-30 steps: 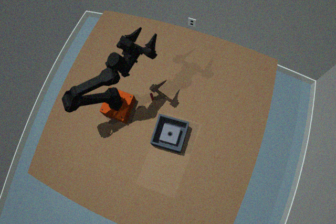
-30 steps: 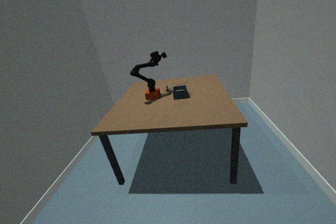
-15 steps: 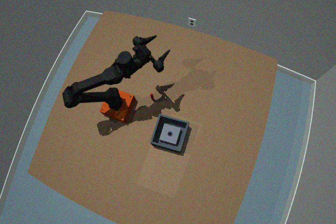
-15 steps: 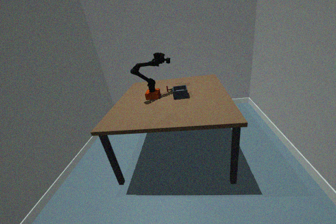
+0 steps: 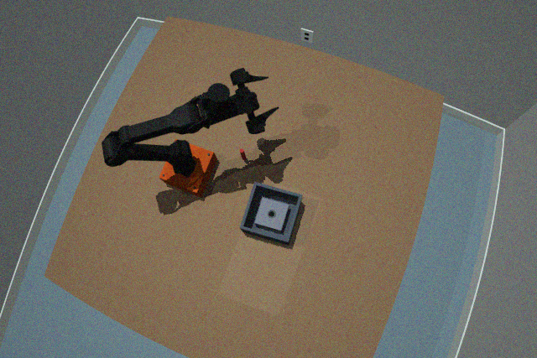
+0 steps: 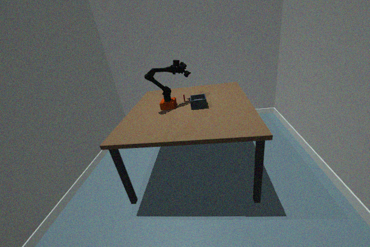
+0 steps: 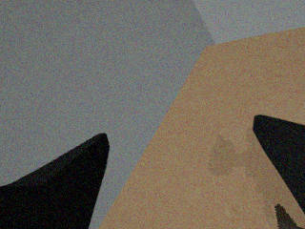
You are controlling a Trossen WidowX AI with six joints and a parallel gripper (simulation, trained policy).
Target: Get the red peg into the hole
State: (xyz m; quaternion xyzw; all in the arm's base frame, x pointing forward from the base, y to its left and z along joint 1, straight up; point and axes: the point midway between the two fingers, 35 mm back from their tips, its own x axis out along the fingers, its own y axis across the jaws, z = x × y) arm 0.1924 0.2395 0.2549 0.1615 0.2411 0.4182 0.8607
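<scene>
My gripper tip is now 28 cm above the red peg, 13 cm to the left of it and 6 cm past it. The rest, counted from my gripper tip: plate (27 cm to the right, 27 cm below, 13 cm ahead); then grey box (29 cm below, 27 cm to the right, 13 cm ahead).
</scene>
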